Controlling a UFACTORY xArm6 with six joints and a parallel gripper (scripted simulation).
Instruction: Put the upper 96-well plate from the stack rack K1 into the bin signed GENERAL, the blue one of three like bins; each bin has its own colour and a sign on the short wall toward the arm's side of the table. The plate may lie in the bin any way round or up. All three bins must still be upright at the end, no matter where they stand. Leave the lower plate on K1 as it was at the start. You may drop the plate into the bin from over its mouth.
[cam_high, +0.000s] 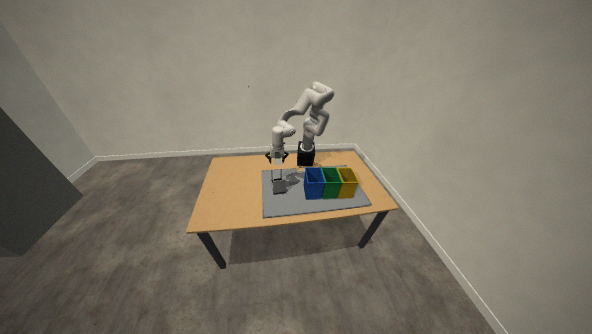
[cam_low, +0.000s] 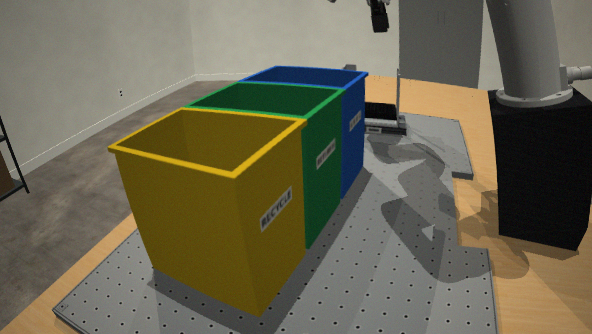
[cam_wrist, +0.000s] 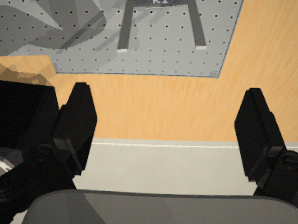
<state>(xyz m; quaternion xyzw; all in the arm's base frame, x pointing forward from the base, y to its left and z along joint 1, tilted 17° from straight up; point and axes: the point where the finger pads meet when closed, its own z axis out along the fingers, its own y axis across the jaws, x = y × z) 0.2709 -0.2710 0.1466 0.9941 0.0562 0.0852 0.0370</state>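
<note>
Right now the black 96-well plate is 21 cm below my hand, 2 cm ahead of it and 1 cm to the left of it. Round my hand: blue bin: 28 cm to the left, 16 cm below, 7 cm ahead; then pale plate: 23 cm below, 2 cm ahead, 1 cm to the left; then green bin: 41 cm to the left, 16 cm below, 8 cm ahead.
</note>
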